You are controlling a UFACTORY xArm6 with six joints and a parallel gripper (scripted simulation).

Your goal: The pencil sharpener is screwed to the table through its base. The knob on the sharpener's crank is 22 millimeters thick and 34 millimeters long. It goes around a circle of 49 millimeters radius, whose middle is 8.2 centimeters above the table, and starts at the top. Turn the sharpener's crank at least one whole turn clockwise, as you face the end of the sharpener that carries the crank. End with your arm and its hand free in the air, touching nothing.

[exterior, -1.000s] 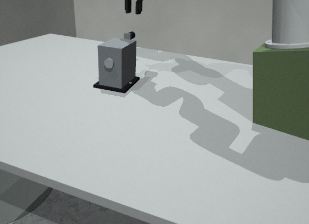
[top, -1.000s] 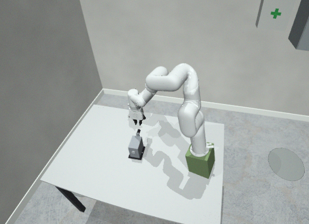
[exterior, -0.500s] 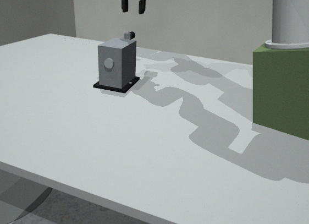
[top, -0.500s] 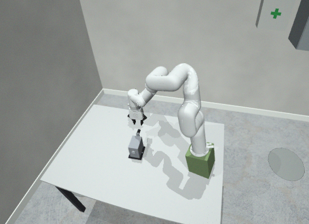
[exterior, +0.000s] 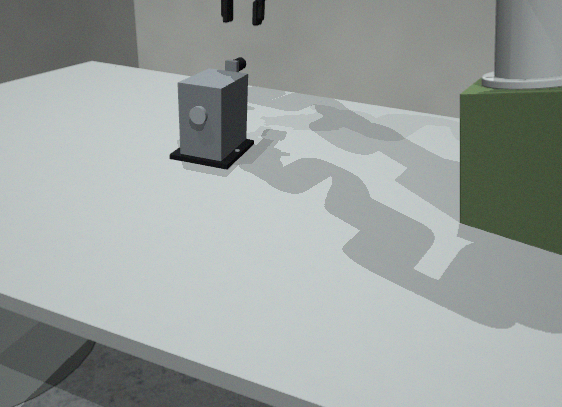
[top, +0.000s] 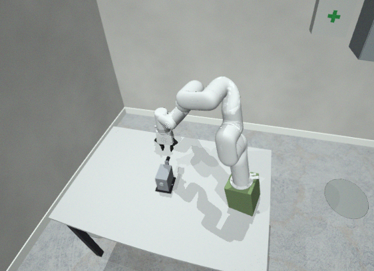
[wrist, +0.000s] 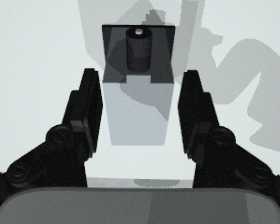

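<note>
Now: the black knob 90 mm below my hand and 20 mm to the left of it.
</note>
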